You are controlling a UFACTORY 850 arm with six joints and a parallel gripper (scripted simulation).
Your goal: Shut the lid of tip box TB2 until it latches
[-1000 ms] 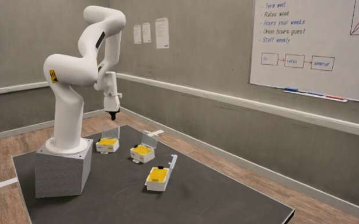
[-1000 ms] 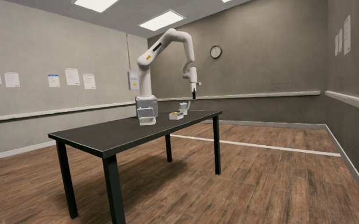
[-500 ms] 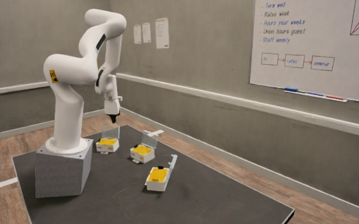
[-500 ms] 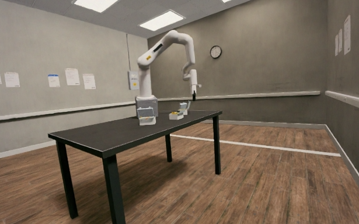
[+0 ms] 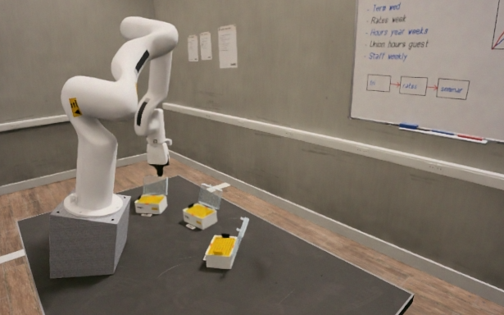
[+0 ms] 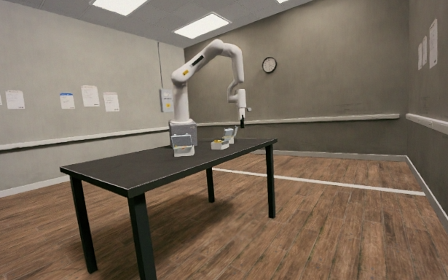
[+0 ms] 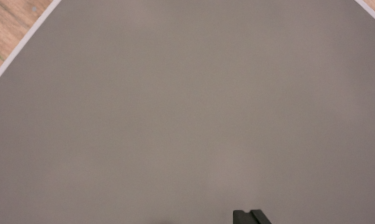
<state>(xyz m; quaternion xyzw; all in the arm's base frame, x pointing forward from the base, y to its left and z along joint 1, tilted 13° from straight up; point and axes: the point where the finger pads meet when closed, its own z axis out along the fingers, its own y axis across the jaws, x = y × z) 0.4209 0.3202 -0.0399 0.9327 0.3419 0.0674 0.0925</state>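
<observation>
The clear lid is 6 cm behind my hand, 5 cm to the right of it and 4 cm below it. Also, from my hand: tip box lid 6 cm ahead, 33 cm to the right, 4 cm below.
</observation>
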